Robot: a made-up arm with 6 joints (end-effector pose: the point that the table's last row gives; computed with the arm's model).
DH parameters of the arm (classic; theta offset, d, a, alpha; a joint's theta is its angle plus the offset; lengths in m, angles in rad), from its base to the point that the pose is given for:
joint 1: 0 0.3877 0 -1.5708
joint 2: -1.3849 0 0.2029 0
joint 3: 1.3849 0 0.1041 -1.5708
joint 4: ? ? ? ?
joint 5: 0 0 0.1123 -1.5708
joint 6: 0 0.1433 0 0
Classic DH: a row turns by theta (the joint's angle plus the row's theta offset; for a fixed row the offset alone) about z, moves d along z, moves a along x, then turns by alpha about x.
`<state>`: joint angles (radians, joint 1 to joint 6).
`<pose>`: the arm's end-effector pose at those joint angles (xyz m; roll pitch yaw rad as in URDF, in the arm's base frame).
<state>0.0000 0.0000 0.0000 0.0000 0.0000 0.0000</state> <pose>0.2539 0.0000 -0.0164 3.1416 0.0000 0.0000</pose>
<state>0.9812 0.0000 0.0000 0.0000 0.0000 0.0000</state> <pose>0.1412 0.2110 -0.0164 3.1416 0.0000 0.9812</pose>
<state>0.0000 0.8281 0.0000 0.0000 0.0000 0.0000</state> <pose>-0.1260 0.0000 -0.0726 3.1416 0.8281 0.0000</pose>
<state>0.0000 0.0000 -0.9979 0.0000 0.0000 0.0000</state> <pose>0.6619 0.0000 0.4418 3.1416 -0.9979 0.0000</pose>
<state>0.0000 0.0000 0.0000 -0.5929 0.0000 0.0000</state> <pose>0.2347 0.0627 -0.0164 3.1416 0.0000 0.5929</pose>
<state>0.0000 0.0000 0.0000 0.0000 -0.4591 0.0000</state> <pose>0.3058 0.0000 0.0482 3.1416 -0.4591 0.0000</pose>
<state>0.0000 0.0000 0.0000 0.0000 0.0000 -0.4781</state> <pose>0.2539 0.0000 -0.0164 3.1416 0.0000 0.4781</pose>
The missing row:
joint 4: 0 0.4602 0 1.5708
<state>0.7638 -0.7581 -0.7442 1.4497 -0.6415 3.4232</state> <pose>0.4134 0.1544 0.6486 1.5533 -0.1436 1.7009</pose>
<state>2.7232 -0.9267 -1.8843 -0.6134 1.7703 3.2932</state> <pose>-0.0226 0.1125 1.0406 -3.0245 1.1032 -0.9702</pose>
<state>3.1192 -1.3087 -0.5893 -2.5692 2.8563 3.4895</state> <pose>-0.0773 0.0820 0.8059 -1.9869 1.3605 -1.8476</pose>
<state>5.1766 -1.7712 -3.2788 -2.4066 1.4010 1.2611</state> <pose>-0.3867 0.5891 0.0038 3.1343 0.7289 0.5778</pose>
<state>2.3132 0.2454 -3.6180 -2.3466 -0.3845 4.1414</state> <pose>-0.0593 -0.1020 1.1098 -0.0972 -0.2574 0.9473</pose>
